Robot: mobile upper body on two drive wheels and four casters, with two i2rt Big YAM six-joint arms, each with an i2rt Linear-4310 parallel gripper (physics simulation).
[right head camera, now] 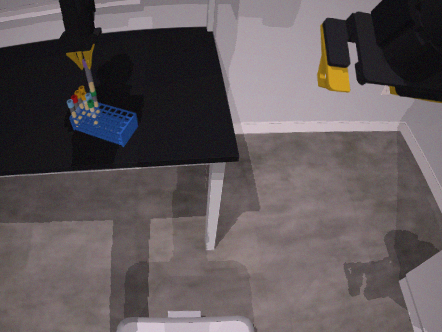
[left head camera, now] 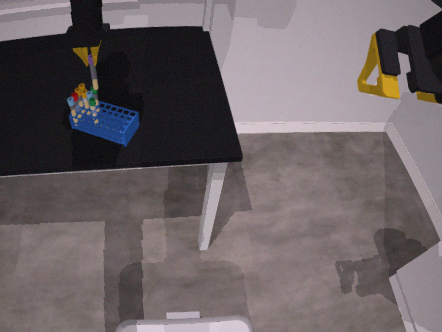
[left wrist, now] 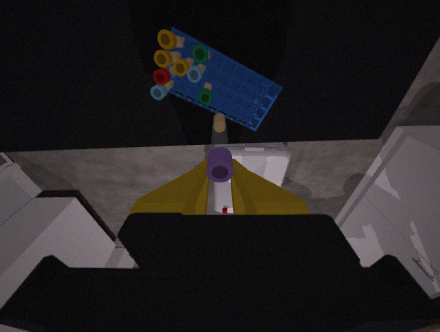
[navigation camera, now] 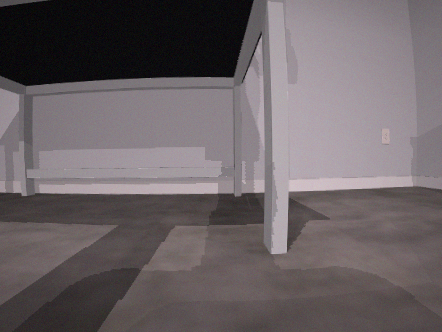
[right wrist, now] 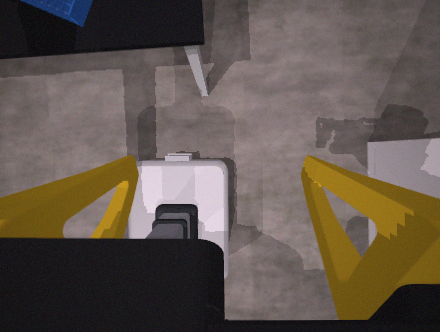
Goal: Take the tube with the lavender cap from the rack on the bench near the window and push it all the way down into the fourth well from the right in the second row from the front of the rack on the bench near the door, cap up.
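Frame: origin at the left arm's base, x ahead, y left, z up, level; metres.
Seen in the pictures: left gripper, between the fingertips: [right head camera: 86,68] [left head camera: 91,64] [left wrist: 219,165]; right gripper, between the fingertips: [right head camera: 356,84] [left head camera: 390,90] [right wrist: 219,165].
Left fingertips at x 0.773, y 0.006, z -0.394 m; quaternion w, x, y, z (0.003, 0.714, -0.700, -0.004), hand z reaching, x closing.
Pixels of each thing's top centre, then the offset from my left fingertips to it. Level surfaces: height alone.
- tube with the lavender cap, centre of its top: [left wrist: 219,172] [left head camera: 91,56] [right head camera: 85,59] 0.009 m ahead, 0.001 m left, 0.021 m up
- blue rack, centre of its top: [left wrist: 220,87] [left head camera: 102,113] [right head camera: 101,115] 0.025 m ahead, 0.001 m right, 0.196 m down
- black bench, height of its surface: 0.254 m down
My left gripper [left head camera: 90,61] [right head camera: 84,64] [left wrist: 219,165] is shut on the tube with the lavender cap [left head camera: 93,72] [right head camera: 89,76] [left wrist: 219,162]. The tube hangs slightly tilted, cap up, its tan lower end near the rack's tubes in the head views. A blue rack [left head camera: 102,129] [right head camera: 101,130] [left wrist: 235,85] stands on the black bench [left head camera: 170,95] [right head camera: 172,95] [left wrist: 75,110]. Its left part holds several tubes with orange, red, light blue and green caps; wells toward its right end are open. In the left wrist view the tube's lower end shows beside the rack's edge. My right gripper [right wrist: 219,165] is open and empty, away from the bench.
A bench leg [left head camera: 212,205] [right head camera: 214,205] [right wrist: 196,70] [navigation camera: 276,125] stands below the bench's right end. A white wall with a skirting board [left head camera: 310,127] [right head camera: 320,128] runs behind it. The robot's white base [left head camera: 185,326] [right wrist: 210,195] shows below. A white cabinet [left wrist: 400,200] stands at the right.
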